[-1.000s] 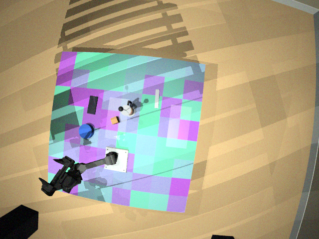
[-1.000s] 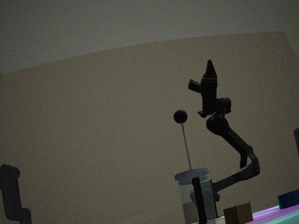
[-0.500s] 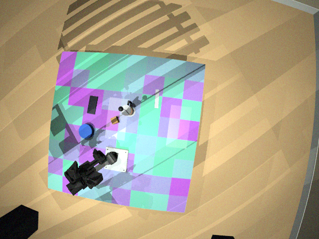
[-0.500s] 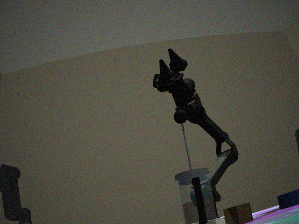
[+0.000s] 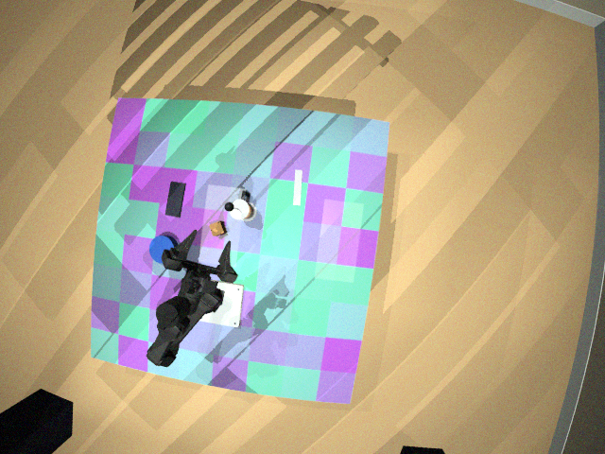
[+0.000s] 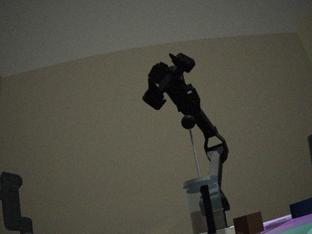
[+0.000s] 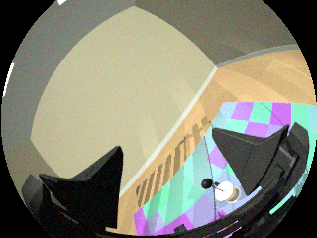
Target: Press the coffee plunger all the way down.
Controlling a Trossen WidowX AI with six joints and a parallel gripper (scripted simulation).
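My gripper tip is 100 mm short of the coffee press, 40 mm to the right of it and 350 mm above it. The rest, counted from my gripper tip: black slab: 60 mm ahead, 370 mm to the left, 480 mm below; blue cylinder: 160 mm behind, 360 mm to the left, 460 mm below; orange block: 20 mm behind, 140 mm to the left, 460 mm below.
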